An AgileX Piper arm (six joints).
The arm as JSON. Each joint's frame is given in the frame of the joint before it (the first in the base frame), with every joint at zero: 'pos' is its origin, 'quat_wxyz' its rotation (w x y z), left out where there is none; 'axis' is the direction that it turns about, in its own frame. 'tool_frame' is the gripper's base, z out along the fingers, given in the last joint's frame.
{
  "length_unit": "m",
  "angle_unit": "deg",
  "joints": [
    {
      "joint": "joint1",
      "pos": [
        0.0,
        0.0,
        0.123
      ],
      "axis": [
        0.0,
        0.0,
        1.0
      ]
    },
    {
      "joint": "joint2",
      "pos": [
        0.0,
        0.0,
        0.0
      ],
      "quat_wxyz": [
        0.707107,
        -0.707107,
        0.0,
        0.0
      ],
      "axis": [
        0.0,
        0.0,
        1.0
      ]
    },
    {
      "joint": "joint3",
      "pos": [
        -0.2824,
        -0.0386,
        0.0
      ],
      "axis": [
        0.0,
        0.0,
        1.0
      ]
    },
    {
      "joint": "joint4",
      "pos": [
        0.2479,
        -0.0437,
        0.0
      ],
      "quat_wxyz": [
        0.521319,
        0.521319,
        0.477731,
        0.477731
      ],
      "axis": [
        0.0,
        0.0,
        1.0
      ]
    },
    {
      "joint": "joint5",
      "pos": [
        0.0,
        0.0,
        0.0
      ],
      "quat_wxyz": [
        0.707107,
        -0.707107,
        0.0,
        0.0
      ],
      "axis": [
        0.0,
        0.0,
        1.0
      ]
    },
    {
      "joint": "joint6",
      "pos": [
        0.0,
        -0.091,
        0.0
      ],
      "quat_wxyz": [
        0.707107,
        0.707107,
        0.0,
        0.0
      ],
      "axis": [
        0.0,
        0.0,
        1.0
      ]
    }
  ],
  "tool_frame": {
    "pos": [
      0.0,
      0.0,
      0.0
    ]
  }
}
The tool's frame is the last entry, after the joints.
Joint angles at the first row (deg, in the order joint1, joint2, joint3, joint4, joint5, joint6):
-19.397 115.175 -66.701 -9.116 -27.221 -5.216
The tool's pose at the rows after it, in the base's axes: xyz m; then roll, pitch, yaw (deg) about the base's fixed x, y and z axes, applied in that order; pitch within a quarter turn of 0, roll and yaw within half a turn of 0:
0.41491 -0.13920 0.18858 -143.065 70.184 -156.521
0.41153 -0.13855 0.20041 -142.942 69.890 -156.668
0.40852 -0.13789 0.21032 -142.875 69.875 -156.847
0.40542 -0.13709 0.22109 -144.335 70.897 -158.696
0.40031 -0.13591 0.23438 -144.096 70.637 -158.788
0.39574 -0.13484 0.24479 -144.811 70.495 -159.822
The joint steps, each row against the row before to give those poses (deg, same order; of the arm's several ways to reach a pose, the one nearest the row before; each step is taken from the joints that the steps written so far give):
0.002 -1.256 -0.001 0.004 0.472 -0.004
-0.002 -1.995 -0.001 -0.005 2.211 0.005
0.001 -1.644 0.002 0.002 1.650 0.143
-0.001 -1.674 -0.002 0.000 1.179 1.207
0.000 -2.297 0.002 -0.001 2.472 0.000
0.001 -1.859 0.000 0.002 2.134 0.288

